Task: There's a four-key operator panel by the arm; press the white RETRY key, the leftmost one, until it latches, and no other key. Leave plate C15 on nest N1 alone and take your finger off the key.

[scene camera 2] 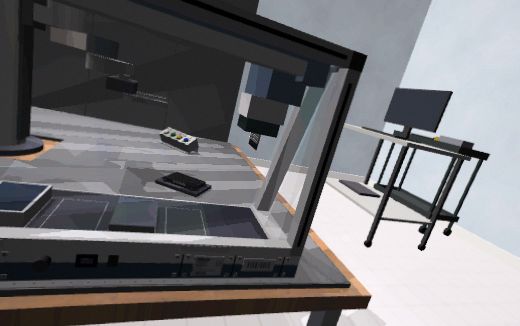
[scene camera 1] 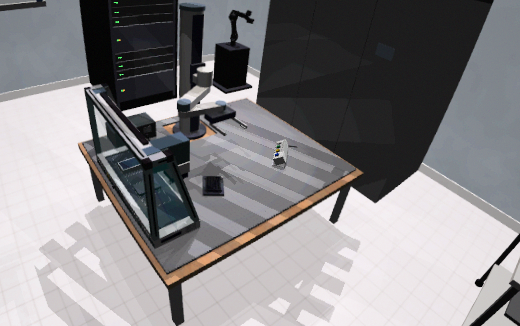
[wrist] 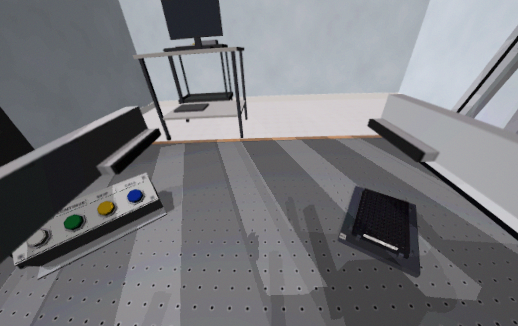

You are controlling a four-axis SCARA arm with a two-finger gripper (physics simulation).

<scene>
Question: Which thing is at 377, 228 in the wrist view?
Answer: A black ridged pad.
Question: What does the gripper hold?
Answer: Nothing.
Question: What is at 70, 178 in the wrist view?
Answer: The gripper.
</scene>
